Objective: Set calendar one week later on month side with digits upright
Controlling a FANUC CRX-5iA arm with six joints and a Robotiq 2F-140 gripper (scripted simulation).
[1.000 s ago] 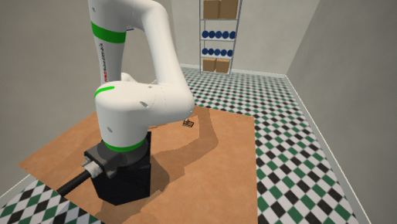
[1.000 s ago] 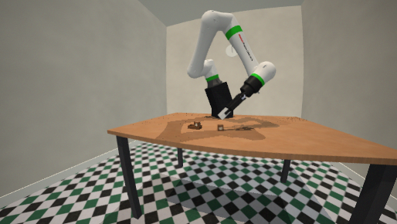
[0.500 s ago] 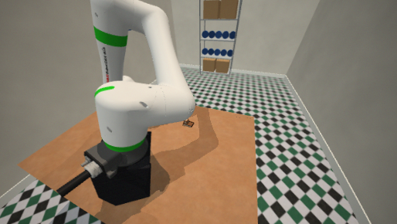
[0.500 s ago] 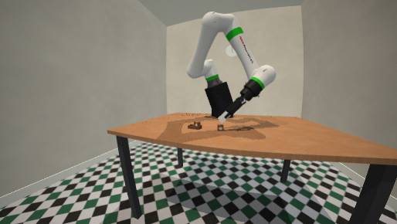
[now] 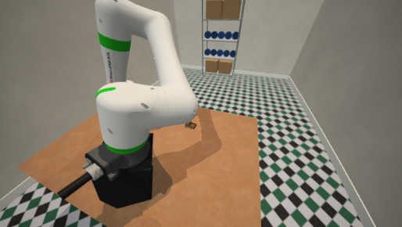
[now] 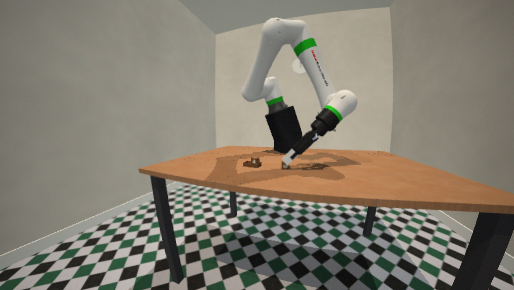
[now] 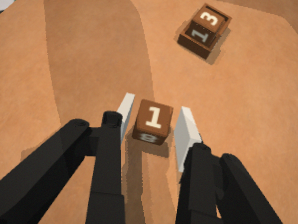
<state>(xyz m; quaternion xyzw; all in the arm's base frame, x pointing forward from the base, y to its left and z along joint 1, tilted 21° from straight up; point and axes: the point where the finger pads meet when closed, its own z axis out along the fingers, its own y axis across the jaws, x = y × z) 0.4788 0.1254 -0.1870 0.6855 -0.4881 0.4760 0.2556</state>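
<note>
The brown cube lies 40 mm below my hand, 20 mm to the right of it and 10 mm ahead of it. Round my hand: brown calendar tray (180 mm to the right, 40 mm below, 20 mm ahead).
</note>
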